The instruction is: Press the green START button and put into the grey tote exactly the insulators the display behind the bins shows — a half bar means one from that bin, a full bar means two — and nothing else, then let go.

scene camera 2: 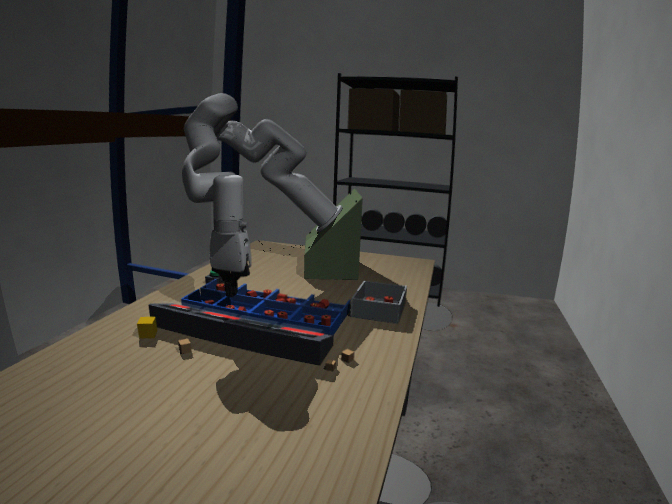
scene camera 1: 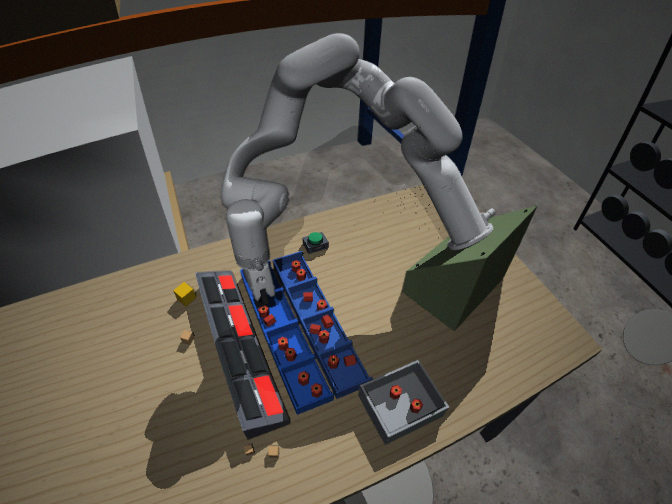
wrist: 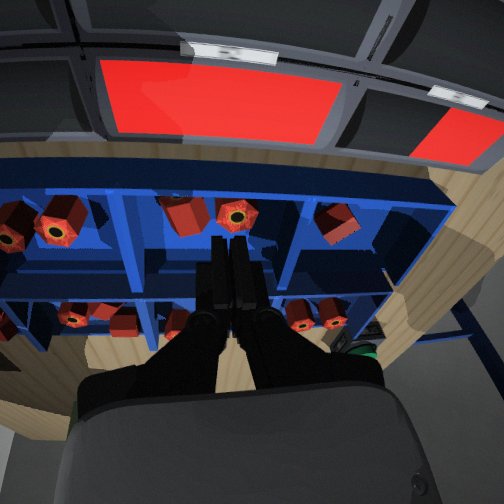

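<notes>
My gripper [scene camera 1: 264,295] hangs low over the blue bin rack [scene camera 1: 303,330], in the column nearest the display [scene camera 1: 241,349]. In the wrist view its black fingers [wrist: 230,242] are pressed together with nothing between them, just short of two red insulators [wrist: 236,215] in the bin under a full red bar [wrist: 220,102]. The bin to the right holds one insulator [wrist: 336,223] under a half bar [wrist: 457,136]. The display shows another full bar [scene camera 1: 268,396] at its near end. The grey tote [scene camera 1: 404,398] holds two insulators [scene camera 1: 395,391]. The green START button [scene camera 1: 315,237] sits beyond the rack.
A yellow cube [scene camera 1: 184,292] and small wooden blocks [scene camera 1: 186,336] [scene camera 1: 273,449] lie on the table around the display. The arm's green pedestal [scene camera 1: 461,271] stands right of the rack. A black shelf [scene camera 2: 396,184] stands off the table.
</notes>
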